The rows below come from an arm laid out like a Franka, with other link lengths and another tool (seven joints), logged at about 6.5 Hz.
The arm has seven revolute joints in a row. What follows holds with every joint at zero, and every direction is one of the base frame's. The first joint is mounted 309.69 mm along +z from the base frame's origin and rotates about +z. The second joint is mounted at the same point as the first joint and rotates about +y. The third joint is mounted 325.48 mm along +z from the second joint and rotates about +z. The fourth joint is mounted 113.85 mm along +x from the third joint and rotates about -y. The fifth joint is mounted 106.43 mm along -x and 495.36 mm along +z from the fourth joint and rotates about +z. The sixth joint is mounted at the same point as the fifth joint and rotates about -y. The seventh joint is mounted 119.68 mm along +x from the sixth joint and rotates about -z. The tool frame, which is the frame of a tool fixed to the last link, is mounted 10 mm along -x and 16 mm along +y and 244.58 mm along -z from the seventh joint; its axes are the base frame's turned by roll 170.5, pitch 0 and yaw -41.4 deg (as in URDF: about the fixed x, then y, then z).
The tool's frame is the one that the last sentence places.
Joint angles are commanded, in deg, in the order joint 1, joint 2, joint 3, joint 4, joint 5, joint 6, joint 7. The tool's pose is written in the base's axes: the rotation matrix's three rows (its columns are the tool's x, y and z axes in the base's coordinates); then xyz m. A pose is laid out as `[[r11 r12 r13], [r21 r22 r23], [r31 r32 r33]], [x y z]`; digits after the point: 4 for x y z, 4 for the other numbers.
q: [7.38 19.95 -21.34 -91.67 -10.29 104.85 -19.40]
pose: [[0.8490 -0.4735 -0.2344], [-0.5283 -0.7515 -0.3953], [0.0110 0.4594 -0.8881]], [0.7682 -0.2074 0.2604]
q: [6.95 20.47 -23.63 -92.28 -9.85 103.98 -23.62]
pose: [[0.8569 -0.4382 -0.2714], [-0.5142 -0.7636 -0.3905], [-0.0361 0.4742 -0.8797]], [0.7495 -0.2412 0.2510]
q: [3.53 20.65 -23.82 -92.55 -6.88 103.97 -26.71]
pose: [[0.8405 -0.4605 -0.2854], [-0.5374 -0.7752 -0.3320], [-0.0684 0.4324 -0.8991]], [0.7334 -0.2781 0.2443]
